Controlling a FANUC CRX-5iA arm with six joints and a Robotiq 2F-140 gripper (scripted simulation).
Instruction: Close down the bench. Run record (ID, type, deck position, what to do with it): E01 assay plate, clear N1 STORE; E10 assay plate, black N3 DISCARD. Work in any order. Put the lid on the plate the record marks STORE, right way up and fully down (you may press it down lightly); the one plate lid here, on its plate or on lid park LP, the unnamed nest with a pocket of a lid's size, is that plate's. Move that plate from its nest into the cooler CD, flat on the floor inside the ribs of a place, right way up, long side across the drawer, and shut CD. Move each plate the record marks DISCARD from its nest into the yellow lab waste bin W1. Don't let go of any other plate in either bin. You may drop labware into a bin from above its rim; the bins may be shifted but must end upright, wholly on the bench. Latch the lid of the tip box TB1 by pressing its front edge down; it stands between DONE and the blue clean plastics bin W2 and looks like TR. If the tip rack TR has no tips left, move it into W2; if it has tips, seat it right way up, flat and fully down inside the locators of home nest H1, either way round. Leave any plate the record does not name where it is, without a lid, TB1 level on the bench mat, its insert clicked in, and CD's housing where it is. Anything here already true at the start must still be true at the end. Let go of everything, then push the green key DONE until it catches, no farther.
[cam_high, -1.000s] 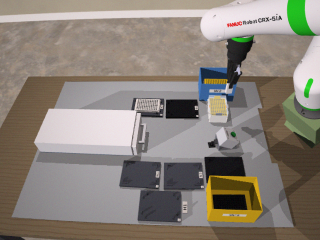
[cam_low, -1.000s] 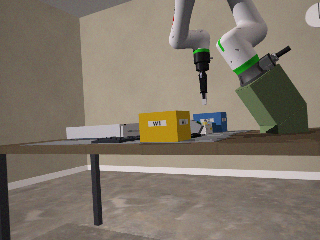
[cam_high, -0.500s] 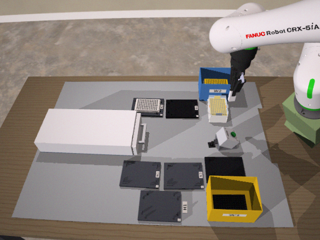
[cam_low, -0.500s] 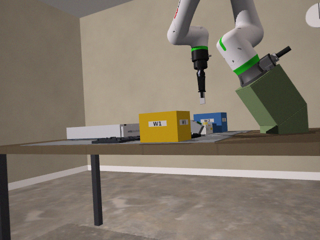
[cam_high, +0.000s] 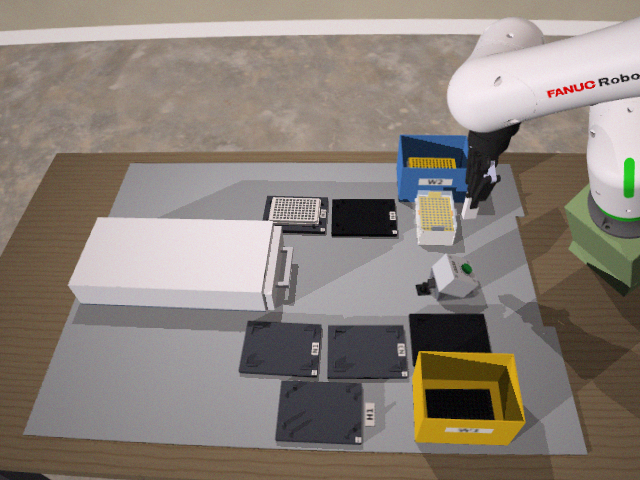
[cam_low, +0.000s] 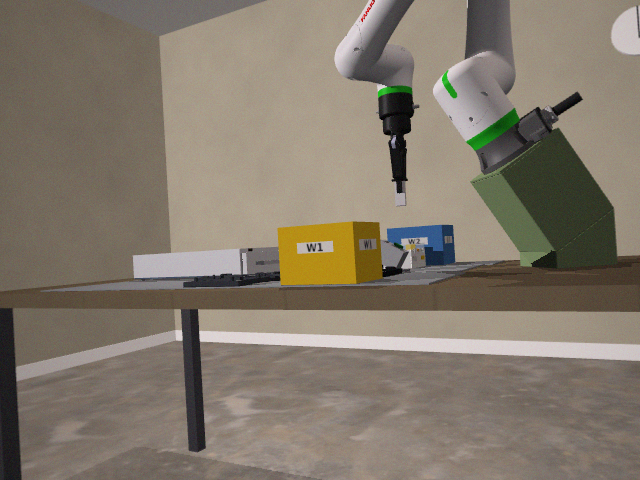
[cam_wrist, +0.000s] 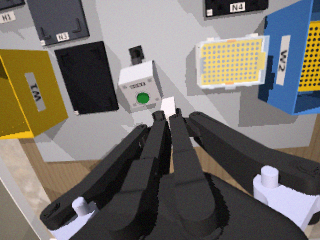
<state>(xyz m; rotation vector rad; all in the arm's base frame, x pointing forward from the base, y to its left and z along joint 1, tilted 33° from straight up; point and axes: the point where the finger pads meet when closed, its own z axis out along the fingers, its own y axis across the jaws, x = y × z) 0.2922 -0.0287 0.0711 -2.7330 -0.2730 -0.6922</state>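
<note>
Right now my hand is 14 cm above the green DONE key, 6 cm to the right of it and 2 cm past it. The rest, counted from my hand: black lid park (21 cm to the left, 20 cm below, 1 cm ahead); then tip rack TR (27 cm to the right, 16 cm below, 7 cm ahead); then tip box TB1 (16 cm below, 11 cm to the right, 6 cm ahead).
</note>
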